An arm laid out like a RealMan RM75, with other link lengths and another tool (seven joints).
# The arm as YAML. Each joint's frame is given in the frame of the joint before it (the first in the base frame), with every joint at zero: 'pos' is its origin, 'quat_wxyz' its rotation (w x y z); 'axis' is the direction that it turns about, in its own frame. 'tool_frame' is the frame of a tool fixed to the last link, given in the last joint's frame.
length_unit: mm
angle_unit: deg
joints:
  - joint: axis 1
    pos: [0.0, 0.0, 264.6]
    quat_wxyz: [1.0, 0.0, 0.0, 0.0]
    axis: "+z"
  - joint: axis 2
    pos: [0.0, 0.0, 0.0]
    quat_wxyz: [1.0, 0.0, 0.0, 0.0]
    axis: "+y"
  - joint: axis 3
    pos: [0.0, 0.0, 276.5]
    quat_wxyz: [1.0, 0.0, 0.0, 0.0]
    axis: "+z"
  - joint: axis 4
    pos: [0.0, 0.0, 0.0]
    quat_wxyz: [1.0, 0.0, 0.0, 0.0]
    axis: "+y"
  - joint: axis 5
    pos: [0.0, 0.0, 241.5]
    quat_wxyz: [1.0, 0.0, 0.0, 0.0]
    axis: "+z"
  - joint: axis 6
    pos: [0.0, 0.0, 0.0]
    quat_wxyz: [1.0, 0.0, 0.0, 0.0]
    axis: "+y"
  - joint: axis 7
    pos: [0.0, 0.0, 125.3]
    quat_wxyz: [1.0, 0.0, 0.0, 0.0]
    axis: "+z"
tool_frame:
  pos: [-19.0, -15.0, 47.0]
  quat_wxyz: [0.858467, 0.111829, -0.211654, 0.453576]
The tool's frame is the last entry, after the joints.
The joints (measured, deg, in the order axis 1, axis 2, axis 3, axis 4, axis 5, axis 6, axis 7), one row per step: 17.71, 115.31, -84.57, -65.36, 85.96, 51.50, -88.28; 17.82, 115.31, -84.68, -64.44, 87.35, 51.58, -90.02; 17.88, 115.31, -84.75, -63.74, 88.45, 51.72, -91.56; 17.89, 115.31, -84.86, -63.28, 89.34, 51.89, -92.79; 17.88, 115.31, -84.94, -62.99, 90.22, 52.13, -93.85; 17.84, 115.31, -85.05, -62.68, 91.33, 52.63, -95.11; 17.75, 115.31, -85.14, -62.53, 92.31, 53.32, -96.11; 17.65, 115.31, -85.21, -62.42, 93.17, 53.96, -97.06; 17.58, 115.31, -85.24, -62.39, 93.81, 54.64, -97.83; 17.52, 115.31, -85.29, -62.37, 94.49, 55.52, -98.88; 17.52, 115.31, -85.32, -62.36, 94.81, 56.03, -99.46; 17.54, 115.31, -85.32, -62.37, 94.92, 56.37, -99.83; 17.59, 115.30, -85.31, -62.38, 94.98, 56.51, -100.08; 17.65, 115.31, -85.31, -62.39, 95.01, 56.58, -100.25; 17.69, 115.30, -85.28, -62.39, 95.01, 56.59, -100.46; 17.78, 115.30, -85.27, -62.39, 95.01, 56.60, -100.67; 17.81, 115.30, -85.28, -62.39, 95.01, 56.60, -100.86; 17.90, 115.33, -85.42, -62.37, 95.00, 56.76, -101.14
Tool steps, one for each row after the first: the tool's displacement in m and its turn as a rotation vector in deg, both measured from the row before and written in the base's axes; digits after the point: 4 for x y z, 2 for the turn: 0.0008, -0.0006, -0.0018, -0.01, 0.32, 0.58; 0.0006, -0.0007, -0.0013, 0.01, 0.18, 0.60; 0.0000, -0.0009, -0.0011, -0.03, 0.15, 0.57; -0.0007, -0.0009, -0.0006, -0.02, 0.27, 0.59; -0.0012, -0.0016, -0.0008, -0.17, 0.43, 0.79; -0.0017, -0.0021, -0.0007, -0.32, 0.51, 0.78; -0.0015, -0.0019, -0.0004, -0.25, 0.43, 0.76; -0.0017, -0.0018, -0.0003, -0.29, 0.34, 0.76; -0.0023, -0.0024, -0.0006, -0.36, 0.27, 1.10; -0.0014, -0.0013, -0.0004, -0.22, 0.11, 0.67; -0.0010, -0.0008, -0.0003, -0.14, -0.01, 0.47; -0.0007, -0.0001, 0.0000, -0.01, -0.05, 0.31; -0.0007, 0.0000, -0.0001, 0.00, -0.03, 0.23; -0.0003, 0.0002, 0.0002, 0.09, -0.11, 0.20; -0.0007, 0.0003, 0.0000, 0.07, -0.10, 0.26; -0.0003, 0.0000, -0.0001, 0.06, -0.10, 0.18; -0.0012, -0.0006, -0.0012, -0.18, -0.13, 0.43
